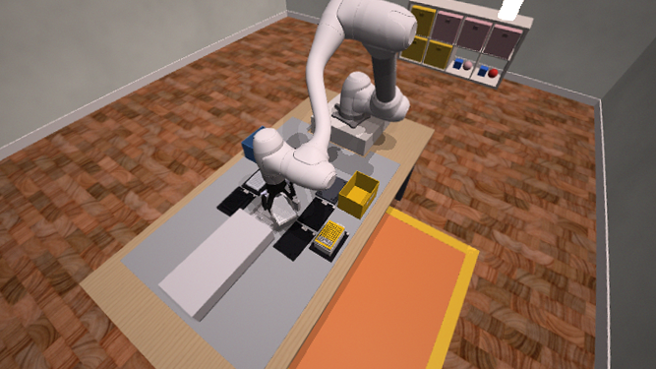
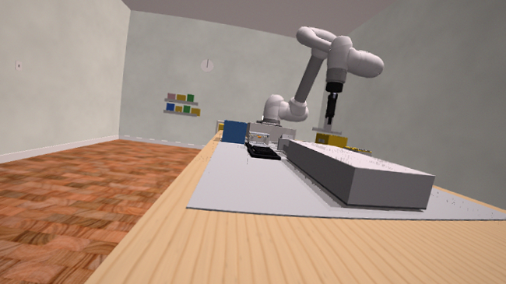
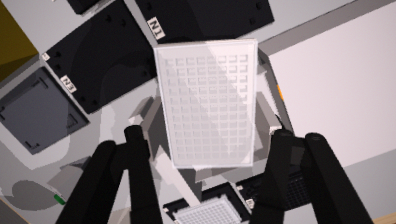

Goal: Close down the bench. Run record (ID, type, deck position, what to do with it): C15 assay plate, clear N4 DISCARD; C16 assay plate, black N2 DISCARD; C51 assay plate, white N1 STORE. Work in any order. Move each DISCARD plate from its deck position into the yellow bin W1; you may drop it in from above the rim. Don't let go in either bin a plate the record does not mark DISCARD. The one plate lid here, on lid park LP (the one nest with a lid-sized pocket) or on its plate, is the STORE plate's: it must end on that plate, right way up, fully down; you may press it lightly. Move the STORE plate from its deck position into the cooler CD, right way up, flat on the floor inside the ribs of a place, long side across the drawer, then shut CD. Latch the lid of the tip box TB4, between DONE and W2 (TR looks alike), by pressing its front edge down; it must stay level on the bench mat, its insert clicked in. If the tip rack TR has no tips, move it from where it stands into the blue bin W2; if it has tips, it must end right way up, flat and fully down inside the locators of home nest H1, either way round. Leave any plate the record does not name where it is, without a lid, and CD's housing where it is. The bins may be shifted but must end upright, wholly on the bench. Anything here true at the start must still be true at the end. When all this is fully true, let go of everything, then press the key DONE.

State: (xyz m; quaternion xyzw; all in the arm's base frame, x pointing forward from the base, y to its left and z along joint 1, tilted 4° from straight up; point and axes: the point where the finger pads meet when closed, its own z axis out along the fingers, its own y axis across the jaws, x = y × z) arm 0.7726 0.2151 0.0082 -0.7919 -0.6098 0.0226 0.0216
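The cooler drawer lies 2 cm ahead of my hand, 10 cm to the right of it and 14 cm below it. Also, from my hand: plate lid: 2 cm below; then cooler CD: 16 cm ahead, 8 cm to the right, 13 cm below; then white plate: 2 cm below.
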